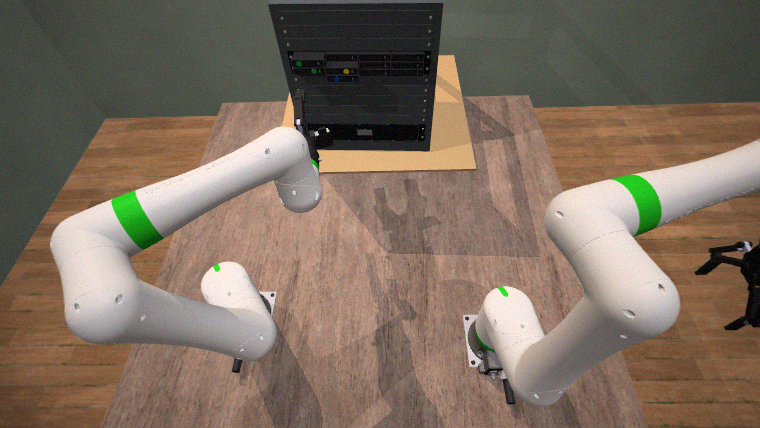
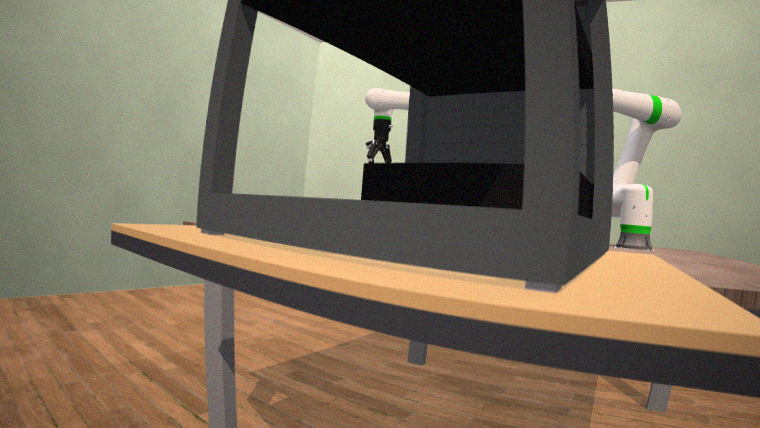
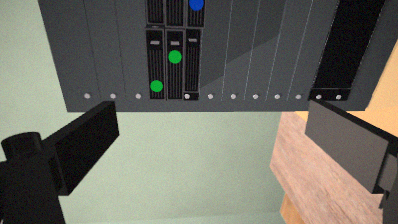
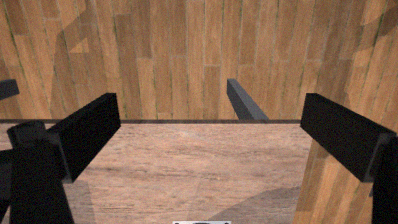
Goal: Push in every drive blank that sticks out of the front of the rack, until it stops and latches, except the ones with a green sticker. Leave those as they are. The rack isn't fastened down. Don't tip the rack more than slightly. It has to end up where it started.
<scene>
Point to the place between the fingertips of the left gripper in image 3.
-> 212, 117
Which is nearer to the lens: the green-stickered blank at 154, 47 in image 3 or the unstickered blank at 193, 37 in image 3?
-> The green-stickered blank.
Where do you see a dark rack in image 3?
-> At 249, 63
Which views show the dark rack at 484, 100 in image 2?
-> Image 1, image 2 and image 3 only.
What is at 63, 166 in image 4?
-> The right gripper.
</scene>
